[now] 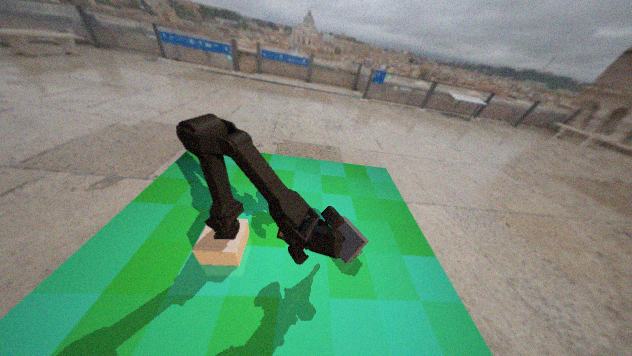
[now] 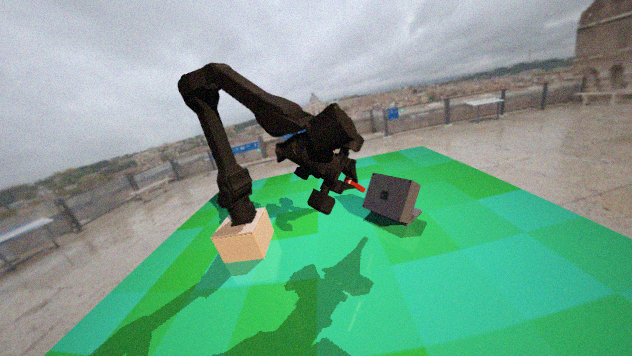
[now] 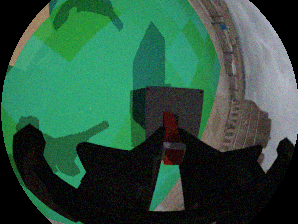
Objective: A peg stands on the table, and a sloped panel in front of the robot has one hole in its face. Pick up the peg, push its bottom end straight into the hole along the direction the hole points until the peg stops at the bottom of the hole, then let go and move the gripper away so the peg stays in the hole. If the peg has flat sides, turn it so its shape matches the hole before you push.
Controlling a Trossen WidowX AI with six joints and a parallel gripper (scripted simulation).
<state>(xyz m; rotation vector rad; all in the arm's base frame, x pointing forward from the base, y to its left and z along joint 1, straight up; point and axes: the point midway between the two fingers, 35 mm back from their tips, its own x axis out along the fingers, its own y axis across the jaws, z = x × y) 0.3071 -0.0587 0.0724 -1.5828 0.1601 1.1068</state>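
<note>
Right now my gripper tip is 100 mm short of the grey sloped panel, 30 mm to the right of it and 80 mm above it. Also, from my gripper tip: red peg 10 mm behind, 10 mm to the right, 10 mm above.
</note>
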